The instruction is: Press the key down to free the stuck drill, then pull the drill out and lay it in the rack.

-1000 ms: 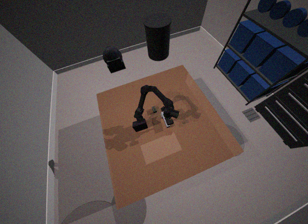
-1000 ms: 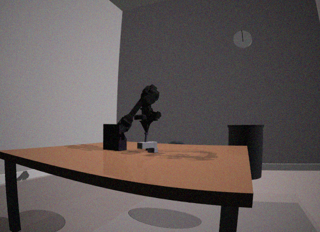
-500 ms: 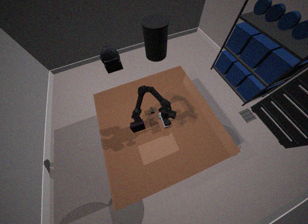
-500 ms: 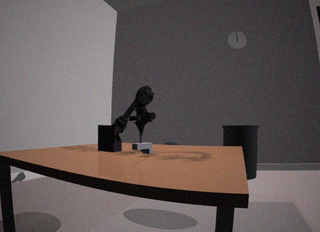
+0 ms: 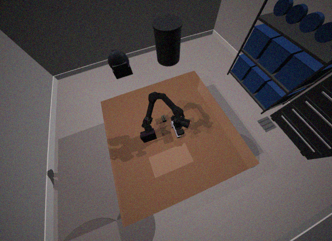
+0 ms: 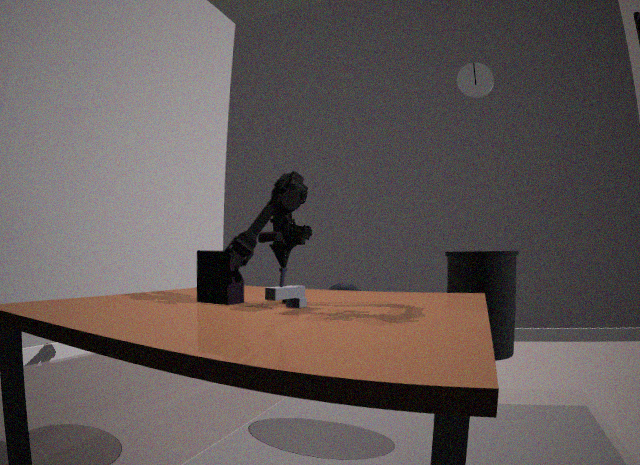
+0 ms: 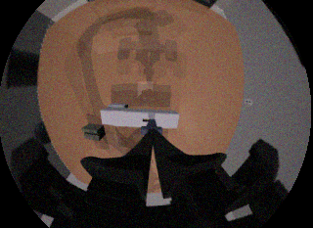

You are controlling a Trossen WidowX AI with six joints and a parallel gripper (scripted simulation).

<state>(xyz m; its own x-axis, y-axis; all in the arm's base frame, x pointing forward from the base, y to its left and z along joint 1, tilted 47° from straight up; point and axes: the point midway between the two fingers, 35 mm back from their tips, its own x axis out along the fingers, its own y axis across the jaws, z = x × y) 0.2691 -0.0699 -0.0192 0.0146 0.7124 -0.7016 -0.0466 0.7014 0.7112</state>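
My gripper tip is now 3 cm above the thin dark pin. The rest, counted from my gripper tip: drill: 1 cm behind, 5 cm to the left, 8 cm below; then greenish rack: 9 cm behind, 20 cm to the left, 11 cm below; then light grey block: 1 cm behind, 3 cm to the left, 8 cm below.
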